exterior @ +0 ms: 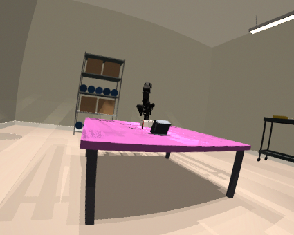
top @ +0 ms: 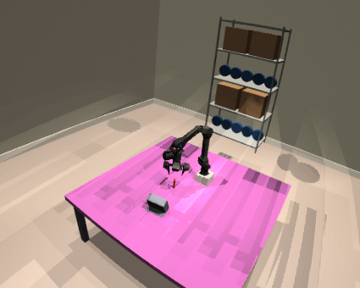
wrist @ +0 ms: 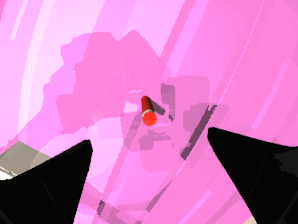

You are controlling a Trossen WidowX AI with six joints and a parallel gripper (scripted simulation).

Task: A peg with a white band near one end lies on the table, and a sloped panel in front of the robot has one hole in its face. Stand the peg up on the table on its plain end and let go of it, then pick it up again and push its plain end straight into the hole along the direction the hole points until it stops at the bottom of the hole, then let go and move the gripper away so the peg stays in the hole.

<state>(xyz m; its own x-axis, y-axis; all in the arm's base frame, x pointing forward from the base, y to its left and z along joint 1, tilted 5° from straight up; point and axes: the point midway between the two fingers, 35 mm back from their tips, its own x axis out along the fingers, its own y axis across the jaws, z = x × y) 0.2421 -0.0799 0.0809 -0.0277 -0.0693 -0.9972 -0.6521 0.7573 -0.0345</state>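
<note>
Right now my gripper tip is 60 mm above the red peg. From my gripper tip the other things lie so: dark panel block 250 mm ahead, 90 mm to the left, 70 mm below.
</note>
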